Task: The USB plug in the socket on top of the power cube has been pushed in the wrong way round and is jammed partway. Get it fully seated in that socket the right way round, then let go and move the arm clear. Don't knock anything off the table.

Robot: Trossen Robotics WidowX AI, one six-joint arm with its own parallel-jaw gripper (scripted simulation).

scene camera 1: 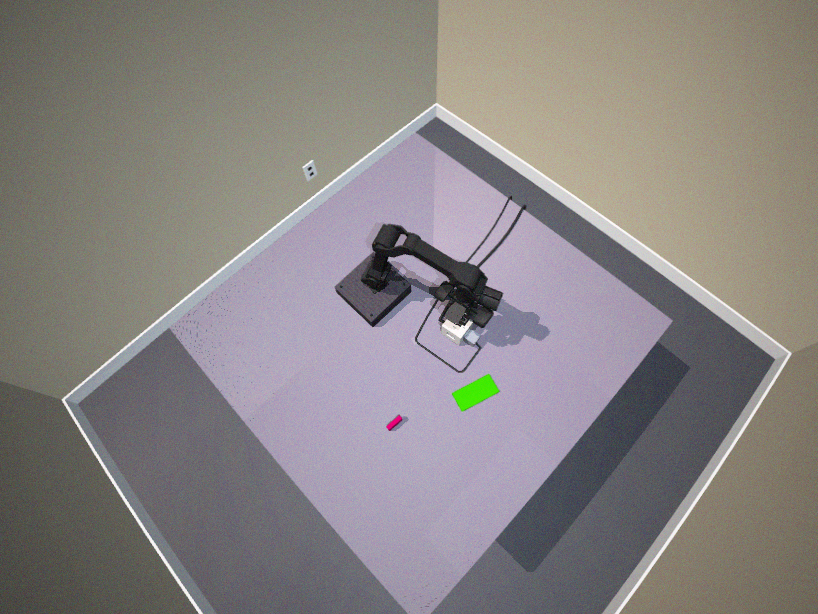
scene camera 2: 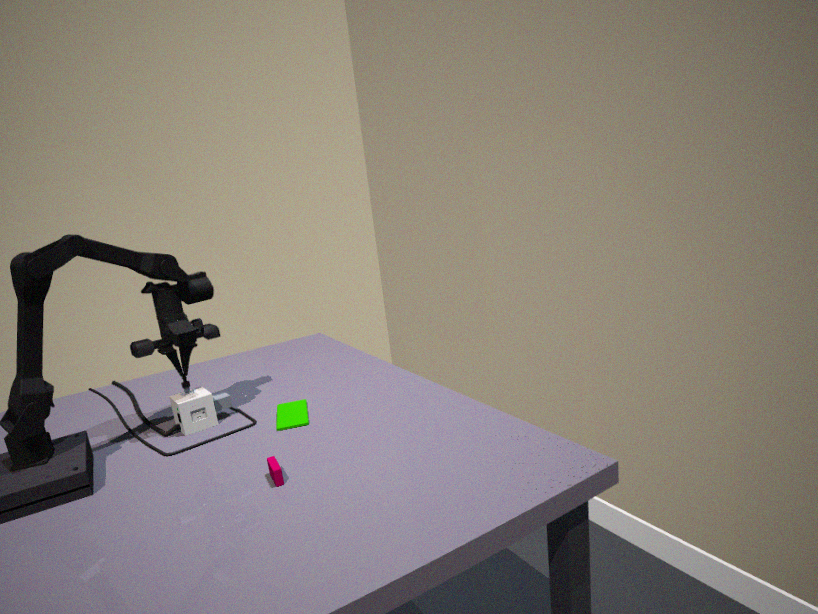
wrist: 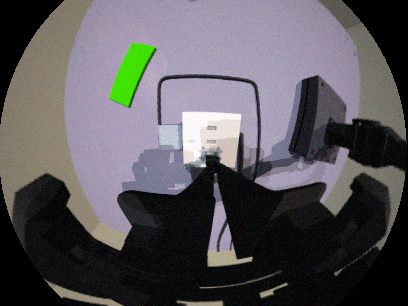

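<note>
Scene camera 1 has the gripper in it, and the wrist view shows it as well. What the gripper is carrying is a dark USB plug. As for the rest of the scene, there's a white power cube, a grey block and a flat green card.
</note>
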